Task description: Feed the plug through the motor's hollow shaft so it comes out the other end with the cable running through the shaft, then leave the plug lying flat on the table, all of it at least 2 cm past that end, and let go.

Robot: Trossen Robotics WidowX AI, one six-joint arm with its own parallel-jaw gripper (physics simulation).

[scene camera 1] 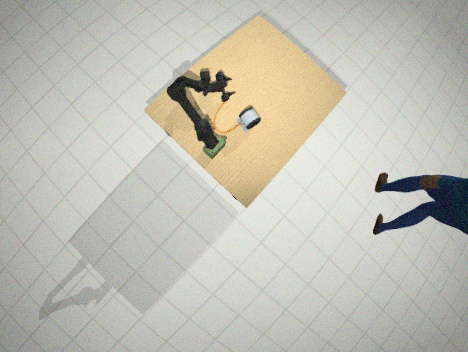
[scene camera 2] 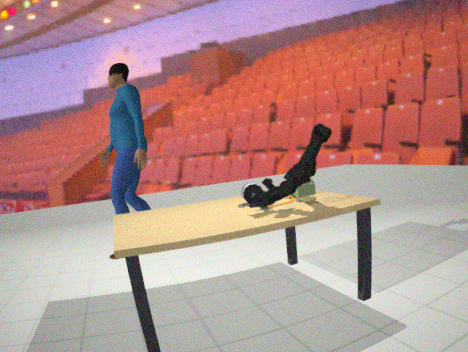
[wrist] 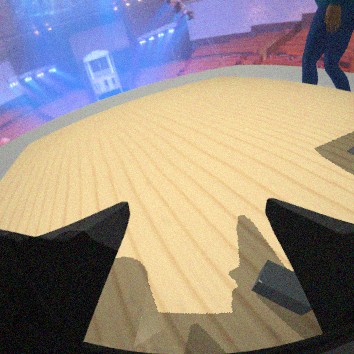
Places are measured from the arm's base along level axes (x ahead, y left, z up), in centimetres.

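Where they show: gripper, fingertip midpoint: (scene camera 1: pixel 233 86) (scene camera 2: pixel 251 206) (wrist: pixel 197 207); arm's base at its link origin: (scene camera 1: pixel 212 144).
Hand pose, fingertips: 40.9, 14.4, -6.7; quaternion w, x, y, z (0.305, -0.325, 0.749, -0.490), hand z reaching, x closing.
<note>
Each offset is from my fingertips to the top centre of the thing, as dx, dy, dz. "*": to the spot under its first point. Level surfaces: height alone.
The motor @[-13.0, -21.5, +7.6] (scene camera 1: pixel 250 118) stands on the table, a pale cylinder with black ends; in scene camera 2 it is partly hidden behind the arm. An orange cable @[* -26.0, -4.5, -2.1] (scene camera 1: pixel 215 120) (scene camera 2: pixel 281 203) curves from the motor's side facing the arm's base toward the gripper. The plug @[-6.4, -0.4, -1.0] (wrist: pixel 281 287), a dark grey block, lies on the table in the wrist view, low and beside the right finger, which covers part of it. In scene camera 1 the lower finger hides it. My gripper (scene camera 1: pixel 231 85) (wrist: pixel 197 207) is open and empty, low over the table, with the plug nearer the right finger. The shaft's bore is not visible.
The wooden table @[dz -2.6] (scene camera 1: pixel 300 85) (scene camera 2: pixel 165 227) (wrist: pixel 175 150) carries the arm's green base (scene camera 1: pixel 215 148) (scene camera 2: pixel 306 190), near one table edge. The cable passes close to the base. A person (scene camera 1: pixel 445 200) (scene camera 2: pixel 126 130) (wrist: pixel 325 45) stands away from the table.
</note>
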